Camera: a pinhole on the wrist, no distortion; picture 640 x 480 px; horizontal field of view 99.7 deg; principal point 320.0 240.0 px. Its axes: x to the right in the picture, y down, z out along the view. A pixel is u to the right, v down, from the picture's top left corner.
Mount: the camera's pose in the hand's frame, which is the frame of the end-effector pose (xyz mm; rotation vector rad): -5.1 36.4 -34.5 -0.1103 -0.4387 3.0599
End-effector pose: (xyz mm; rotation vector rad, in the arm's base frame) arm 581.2 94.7 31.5 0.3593 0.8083 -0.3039
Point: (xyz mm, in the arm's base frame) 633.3 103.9 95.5
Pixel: 329 148
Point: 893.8 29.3 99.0
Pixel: 136 106
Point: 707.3 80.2 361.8
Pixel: 440 110
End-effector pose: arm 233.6 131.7 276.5 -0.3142 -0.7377 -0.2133
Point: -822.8 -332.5 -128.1
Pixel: outside the picture
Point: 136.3 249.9 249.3
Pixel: 544 42
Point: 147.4 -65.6 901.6
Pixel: 88 355
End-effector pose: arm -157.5 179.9 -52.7 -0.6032 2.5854 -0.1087
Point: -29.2 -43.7 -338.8
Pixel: 206 329
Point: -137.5 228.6 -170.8
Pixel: 265 115
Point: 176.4 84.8 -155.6
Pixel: 429 360
